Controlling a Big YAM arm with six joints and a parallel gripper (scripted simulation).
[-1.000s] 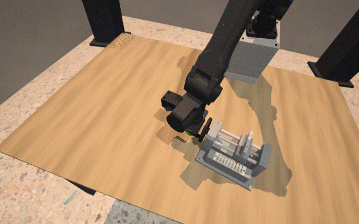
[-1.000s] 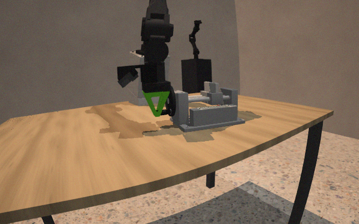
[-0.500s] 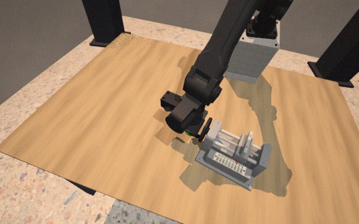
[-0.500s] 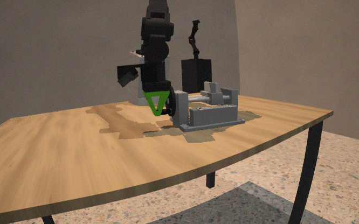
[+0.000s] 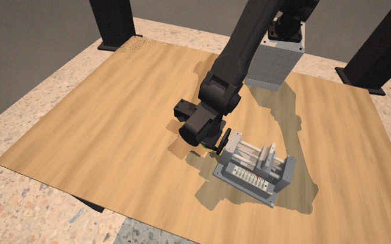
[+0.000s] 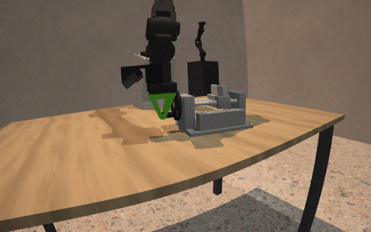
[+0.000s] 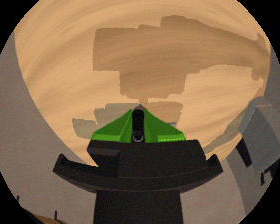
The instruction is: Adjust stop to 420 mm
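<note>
Now: hand 1 cm short of the black handwheel, 3 cm to the right of it and 1 cm below it. From my hand the other things lie so: sliding stop block 6 cm ahead, 17 cm to the left, 4 cm above.
</note>
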